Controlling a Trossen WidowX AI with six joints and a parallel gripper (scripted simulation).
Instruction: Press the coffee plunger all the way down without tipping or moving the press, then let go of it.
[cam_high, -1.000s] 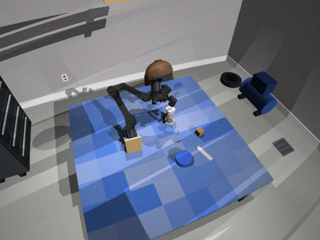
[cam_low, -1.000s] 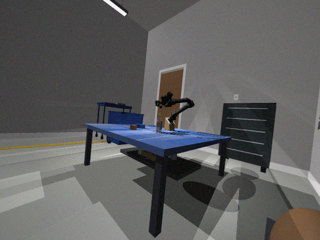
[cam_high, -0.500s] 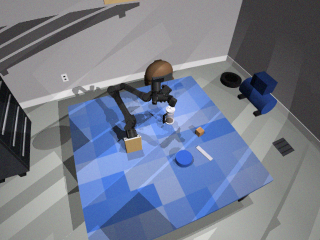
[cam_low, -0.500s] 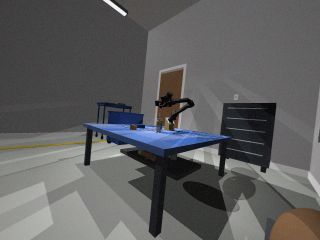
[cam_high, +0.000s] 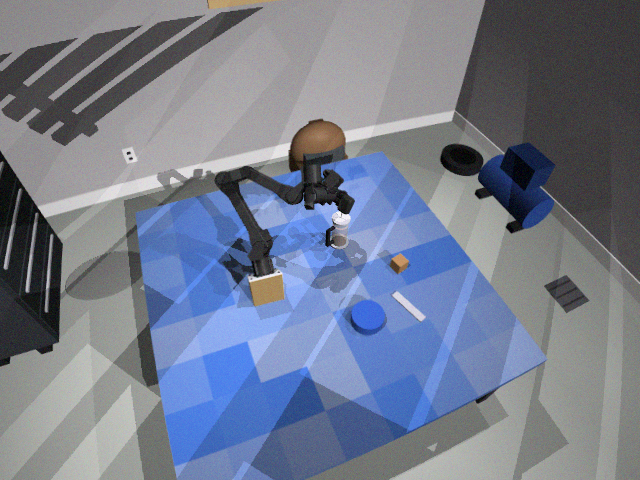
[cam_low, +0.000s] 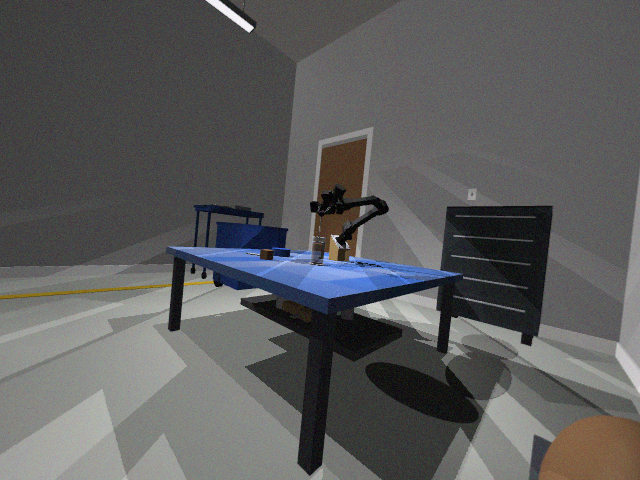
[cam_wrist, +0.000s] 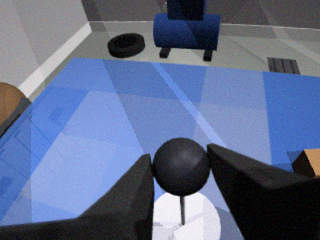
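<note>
The coffee press is 2 cm behind my gripper tip, 1 cm to the right of it and 14 cm below it. From my gripper tip the other things lie so: small brown cube 15 cm ahead, 23 cm to the right, 25 cm below.
</note>
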